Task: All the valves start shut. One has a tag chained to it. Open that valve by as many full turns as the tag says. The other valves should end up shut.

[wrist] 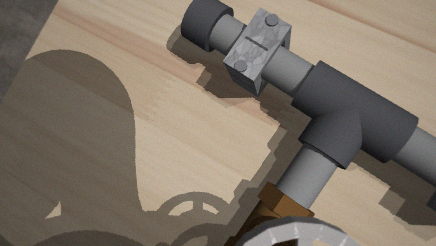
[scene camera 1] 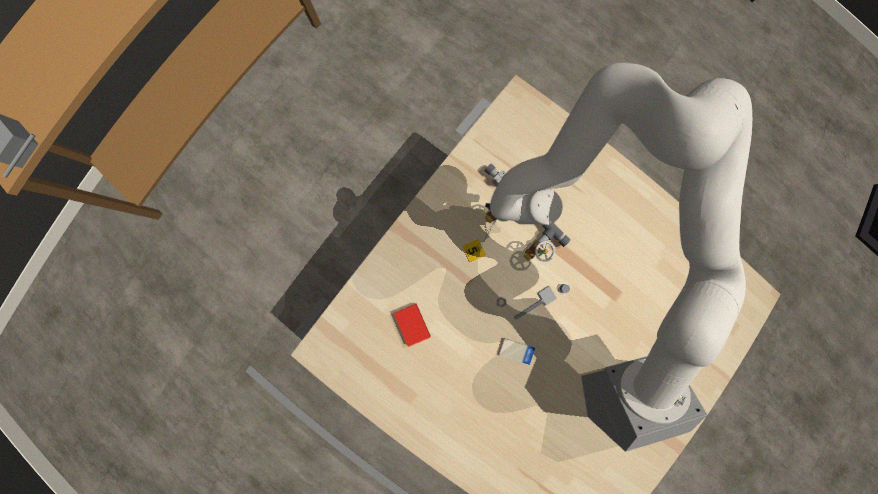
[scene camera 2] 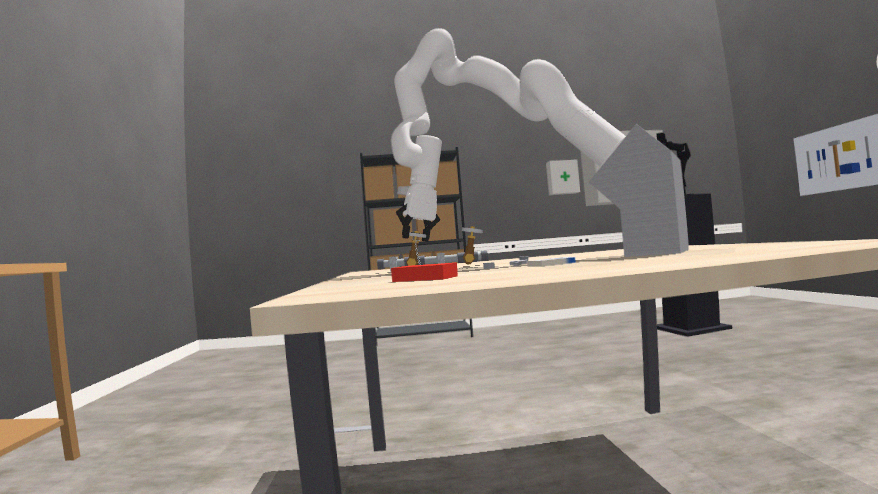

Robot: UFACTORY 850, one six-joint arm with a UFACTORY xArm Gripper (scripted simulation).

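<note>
A red block appears in the pictures, and so does the gripper.
</note>
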